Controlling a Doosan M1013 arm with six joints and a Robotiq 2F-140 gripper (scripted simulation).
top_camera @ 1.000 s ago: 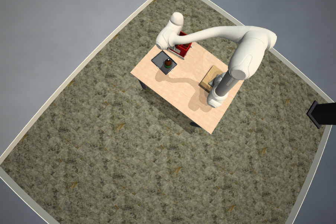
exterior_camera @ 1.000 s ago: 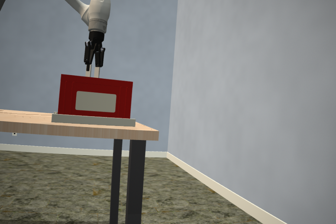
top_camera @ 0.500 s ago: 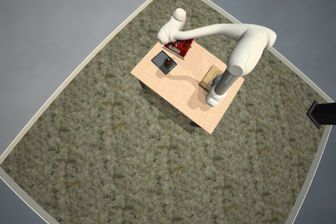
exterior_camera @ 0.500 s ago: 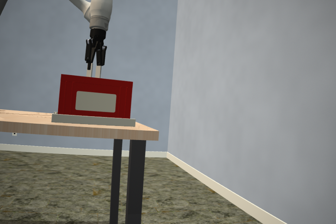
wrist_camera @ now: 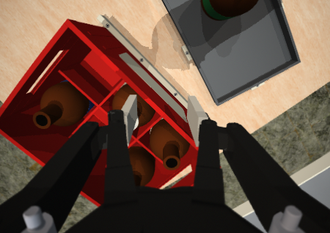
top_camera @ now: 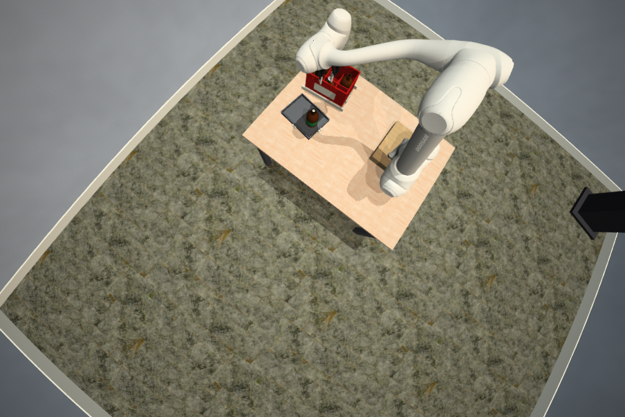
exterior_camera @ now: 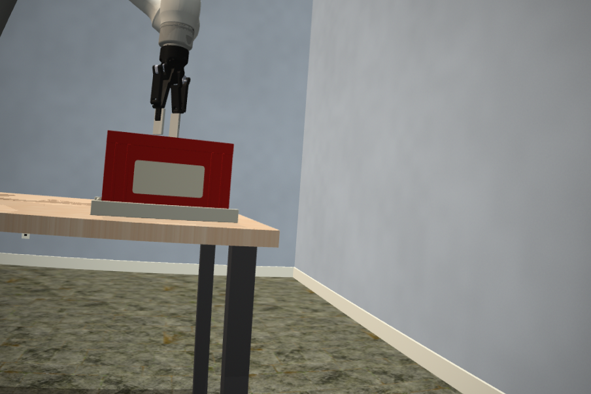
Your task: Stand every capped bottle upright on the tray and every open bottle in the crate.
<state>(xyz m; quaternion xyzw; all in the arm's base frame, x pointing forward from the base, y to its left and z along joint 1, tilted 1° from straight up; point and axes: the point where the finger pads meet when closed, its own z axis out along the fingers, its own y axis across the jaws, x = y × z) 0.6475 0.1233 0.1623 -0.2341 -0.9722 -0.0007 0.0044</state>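
My hand is 30 mm short of the red crate, 100 mm to the left of it and 140 mm above it. From my hand the other things lie so: dark grey tray: 30 mm behind, 170 mm to the left, 210 mm below.
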